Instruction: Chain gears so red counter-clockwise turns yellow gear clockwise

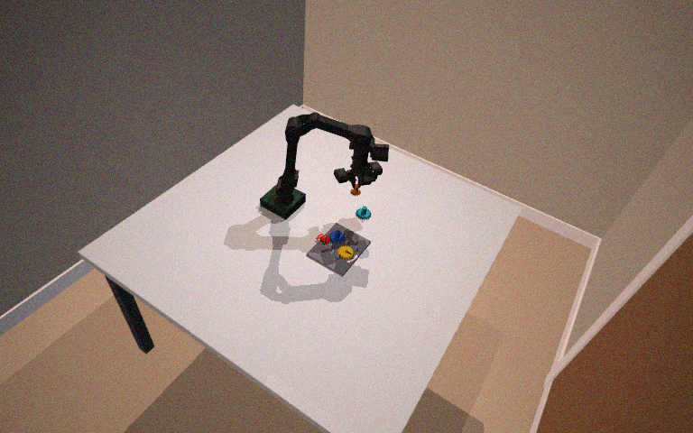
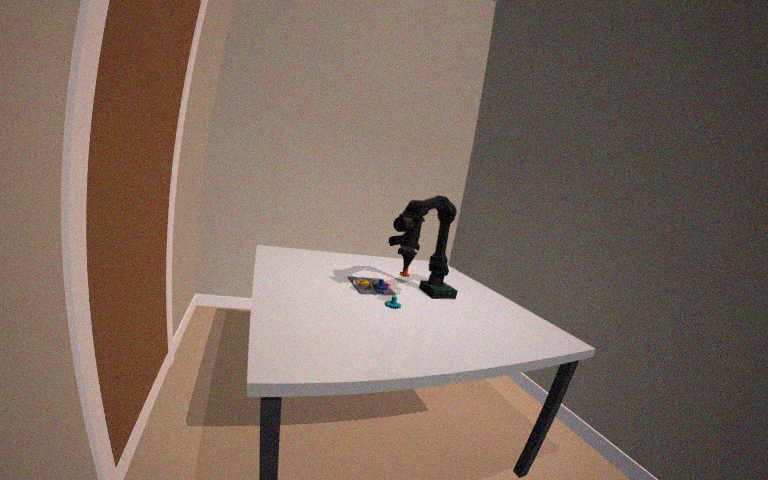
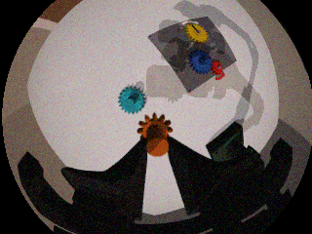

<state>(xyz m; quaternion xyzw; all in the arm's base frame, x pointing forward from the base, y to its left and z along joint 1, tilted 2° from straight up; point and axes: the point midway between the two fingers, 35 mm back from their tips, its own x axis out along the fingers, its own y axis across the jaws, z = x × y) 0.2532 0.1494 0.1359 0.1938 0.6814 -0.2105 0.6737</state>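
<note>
My gripper tip is 3 cm short of the blue gear, 16 cm to the left of it and 13 cm above it. Also, from my gripper tip: orange gear 1 cm below; then red gear 20 cm to the right, 14 cm below; then teal gear 4 cm ahead, 3 cm to the left, 14 cm below.
</note>
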